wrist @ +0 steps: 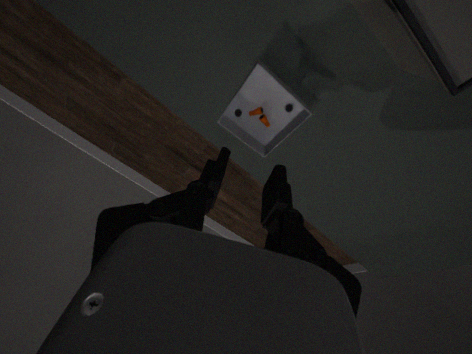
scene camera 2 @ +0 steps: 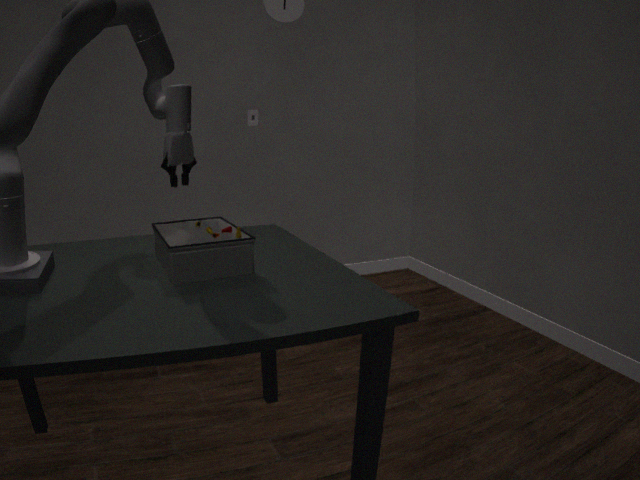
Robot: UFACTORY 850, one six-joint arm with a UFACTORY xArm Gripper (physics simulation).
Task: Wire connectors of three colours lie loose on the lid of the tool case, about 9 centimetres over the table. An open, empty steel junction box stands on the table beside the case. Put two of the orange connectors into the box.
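Two orange connectors [wrist: 256, 111] [wrist: 265, 120] lie close together on the floor of the steel junction box [wrist: 245, 131] in the wrist view. The box stands on the table and is hidden behind the case in the scene view. The tool case [scene camera 2: 214, 262] [wrist: 425, 47] carries several loose connectors on its lid: a red connector [scene camera 2: 226, 229], a yellow connector [scene camera 2: 238, 233] and others, too small to tell apart surely. My gripper [scene camera 2: 179, 184] [wrist: 248, 169] is partly open and empty, high above the table, with its fingers pointing down.
The case lid has a raised dark rim. The table [scene camera 2: 330, 304] [wrist: 330, 165] ends at an edge beside the junction box, with wooden floor beyond. The robot's base [scene camera 2: 25, 276] stands at the left of the table. A wall is behind it.
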